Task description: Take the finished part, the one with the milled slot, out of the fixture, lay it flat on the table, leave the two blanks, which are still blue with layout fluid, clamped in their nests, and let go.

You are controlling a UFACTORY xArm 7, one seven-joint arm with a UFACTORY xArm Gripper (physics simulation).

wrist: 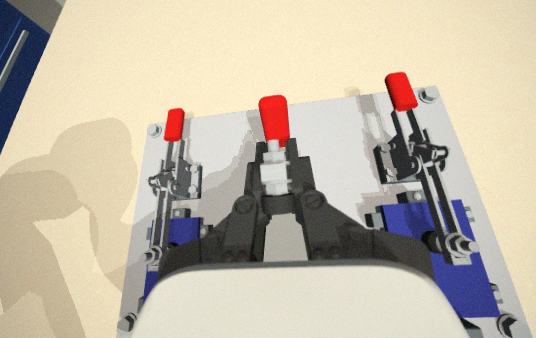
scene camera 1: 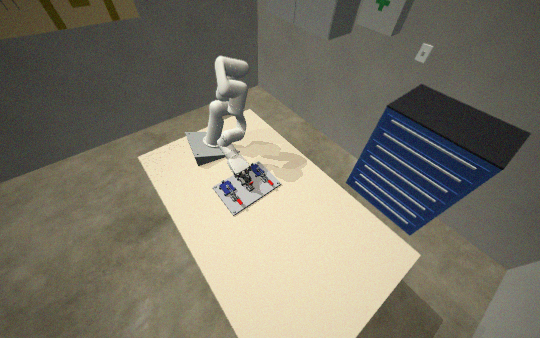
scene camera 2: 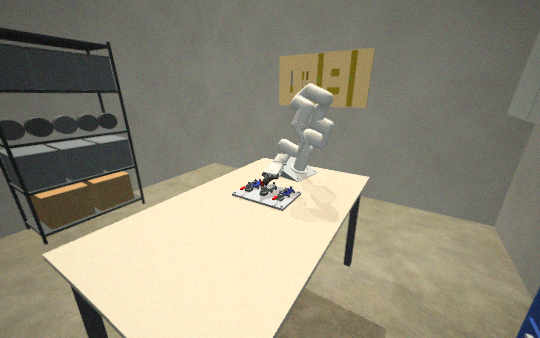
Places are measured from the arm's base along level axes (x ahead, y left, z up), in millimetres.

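Pixels of known places: gripper, fingertip midpoint: (wrist: 278, 155) (scene camera 1: 249, 181) (scene camera 2: 263, 184); arm's base at its link origin: (scene camera 1: 212, 142) (scene camera 2: 298, 168).
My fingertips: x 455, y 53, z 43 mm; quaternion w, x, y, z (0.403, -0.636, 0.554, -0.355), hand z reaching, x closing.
Note:
Ahead of a thing's pixels: the offset from my fingertips to its middle. Level surfaces: height alone.
The fixture plate {dx -28, dy -4, dz -74 mm} (scene camera 1: 257, 198) (wrist: 330, 130) carries three toggle clamps. Blue blanks sit under the outer clamps: one {dx -94, dy +99, dz -55 mm} (scene camera 1: 257, 171) (scene camera 2: 288, 192) (wrist: 185, 231) on the cabinet side, one (scene camera 1: 227, 188) (wrist: 480, 290) on the other. My gripper (scene camera 1: 248, 185) (scene camera 2: 265, 184) (wrist: 278, 155) is low over the middle nest, its fingers closed on the middle clamp's silver spindle (wrist: 275, 172). That clamp's red handle {dx +19, dy +2, dz +8 mm} (wrist: 274, 117) shows just beyond the fingertips. A pale grey surface shows between the finger links; whether it is the finished part I cannot tell. The milled slot is not visible.
The outer clamps' red handles {dx +44, dy +117, dz -35 mm} (wrist: 174, 125) {dx +73, dy -102, dz -30 mm} (wrist: 401, 91) stand either side of the gripper. The plate lies on the pale table {dz -81 mm} (scene camera 1: 300, 250) (scene camera 2: 190, 255) in front of the arm's base. A blue drawer cabinet (scene camera 1: 400, 175) and a shelf rack (scene camera 2: 116, 75) stand away from the table.

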